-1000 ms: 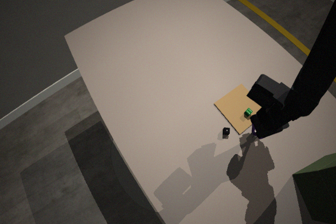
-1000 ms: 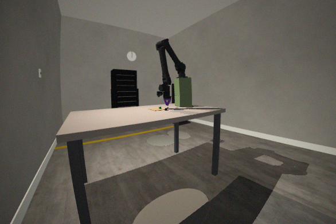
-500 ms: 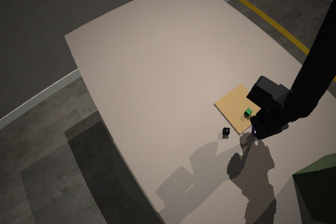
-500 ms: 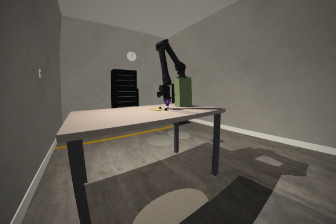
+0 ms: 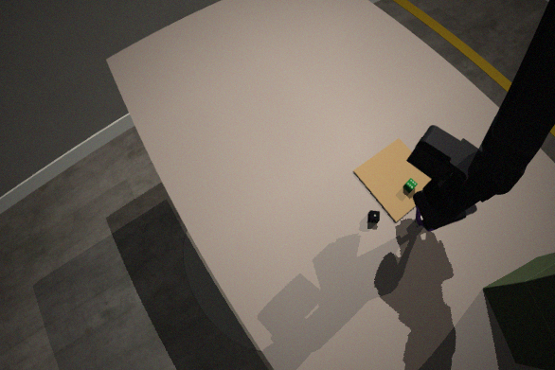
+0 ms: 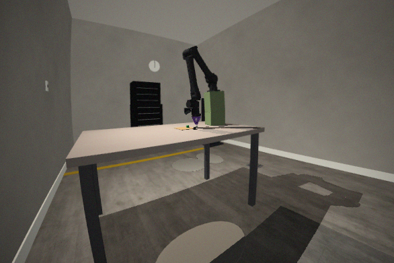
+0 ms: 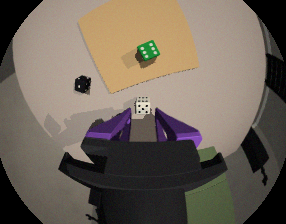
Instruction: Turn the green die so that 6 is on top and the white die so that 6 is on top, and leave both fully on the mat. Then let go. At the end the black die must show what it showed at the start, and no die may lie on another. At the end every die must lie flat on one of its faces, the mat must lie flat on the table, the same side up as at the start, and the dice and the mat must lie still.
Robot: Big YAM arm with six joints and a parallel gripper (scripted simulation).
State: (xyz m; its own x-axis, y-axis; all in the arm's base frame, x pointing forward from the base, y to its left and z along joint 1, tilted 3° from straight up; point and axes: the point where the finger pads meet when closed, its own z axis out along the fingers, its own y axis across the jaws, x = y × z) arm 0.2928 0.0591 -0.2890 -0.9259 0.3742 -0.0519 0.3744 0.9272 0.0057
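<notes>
Now: hand 30 mm above the white die. Round my hand: black die 70 mm to the left, 70 mm ahead, 30 mm below; then tan mat 100 mm ahead, 40 mm below, 30 mm to the right; then green die 70 mm ahead, 30 mm to the right, 20 mm below.
</notes>
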